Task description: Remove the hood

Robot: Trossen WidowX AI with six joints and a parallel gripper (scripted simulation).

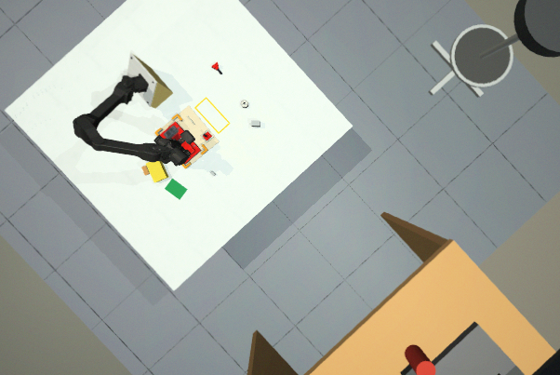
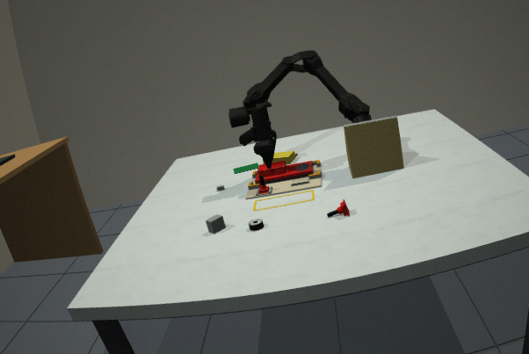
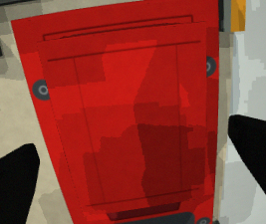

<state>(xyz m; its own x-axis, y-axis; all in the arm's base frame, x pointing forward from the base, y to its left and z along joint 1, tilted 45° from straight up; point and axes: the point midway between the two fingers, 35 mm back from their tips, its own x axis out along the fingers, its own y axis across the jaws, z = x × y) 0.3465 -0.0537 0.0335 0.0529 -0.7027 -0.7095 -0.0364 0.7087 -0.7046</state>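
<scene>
Right now the red hood is 2 cm below my gripper tip. From my gripper tip the other things lie so: beige base plate: 4 cm below, 4 cm behind, 3 cm to the left; then green flat piece: 18 cm to the right, 13 cm ahead, 5 cm below; then yellow block: 19 cm to the right, 4 cm below.
</scene>
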